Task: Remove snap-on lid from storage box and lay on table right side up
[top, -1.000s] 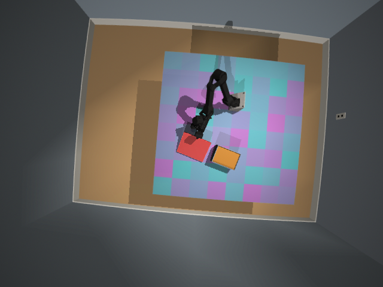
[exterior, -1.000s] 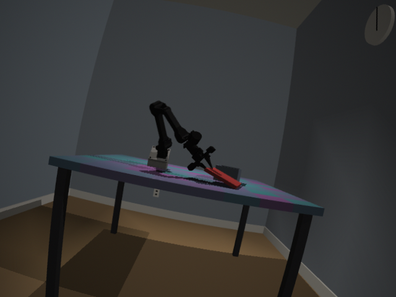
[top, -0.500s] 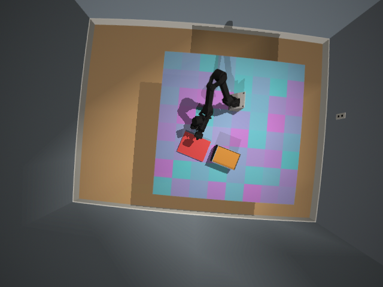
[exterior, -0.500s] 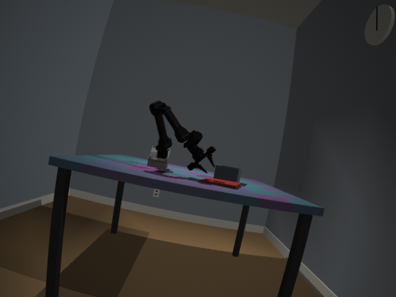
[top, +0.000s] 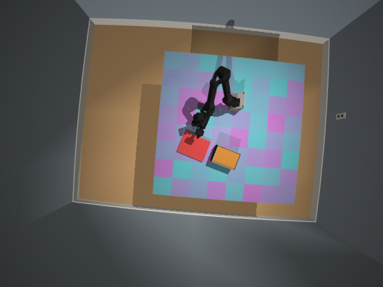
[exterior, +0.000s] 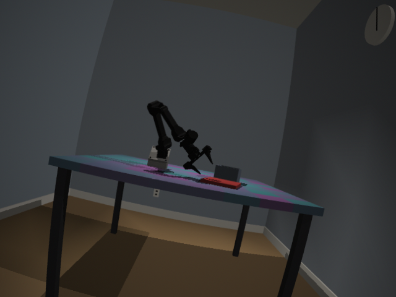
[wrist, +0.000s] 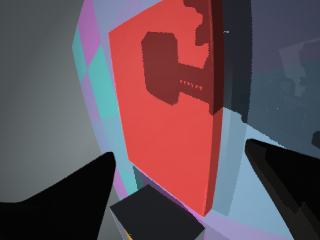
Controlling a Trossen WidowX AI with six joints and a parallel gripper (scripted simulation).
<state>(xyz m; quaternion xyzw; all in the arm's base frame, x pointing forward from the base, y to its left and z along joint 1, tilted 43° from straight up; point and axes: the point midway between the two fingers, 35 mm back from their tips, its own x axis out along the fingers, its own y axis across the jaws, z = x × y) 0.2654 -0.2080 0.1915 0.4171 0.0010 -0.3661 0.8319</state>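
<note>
My gripper tip is 10 cm short of the red lid, 5 cm above it and 3 cm to the left of it. From my gripper tip the other things lie so: grey storage box: 24 cm to the left, 17 cm ahead, 2 cm below.
</note>
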